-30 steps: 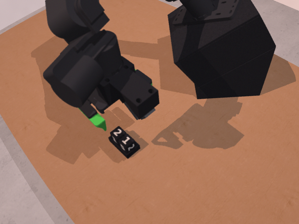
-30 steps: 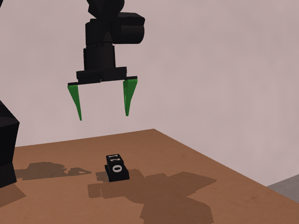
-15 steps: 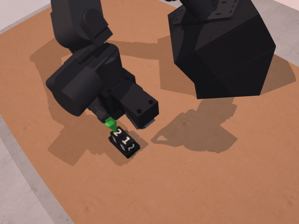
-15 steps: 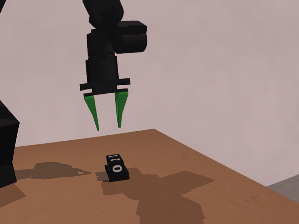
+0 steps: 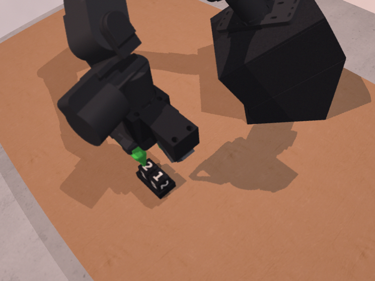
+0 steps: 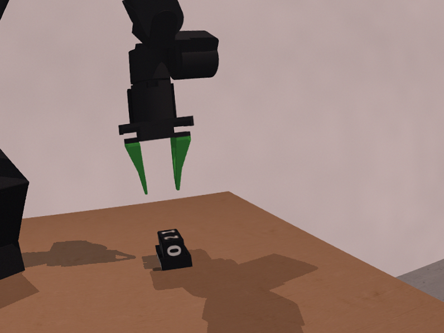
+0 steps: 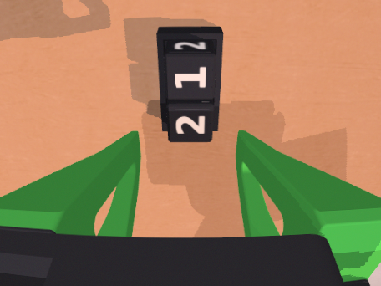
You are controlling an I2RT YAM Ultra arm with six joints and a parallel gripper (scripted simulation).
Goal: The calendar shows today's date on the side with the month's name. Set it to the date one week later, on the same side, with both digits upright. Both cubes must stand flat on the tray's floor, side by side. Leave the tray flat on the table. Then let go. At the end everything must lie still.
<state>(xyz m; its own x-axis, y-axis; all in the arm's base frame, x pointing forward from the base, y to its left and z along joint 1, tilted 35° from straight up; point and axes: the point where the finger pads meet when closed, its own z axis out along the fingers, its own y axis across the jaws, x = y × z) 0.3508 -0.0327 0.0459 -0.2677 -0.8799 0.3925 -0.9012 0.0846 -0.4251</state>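
Now: hand 100 mm above the black tray and 10 mm to the left of it.
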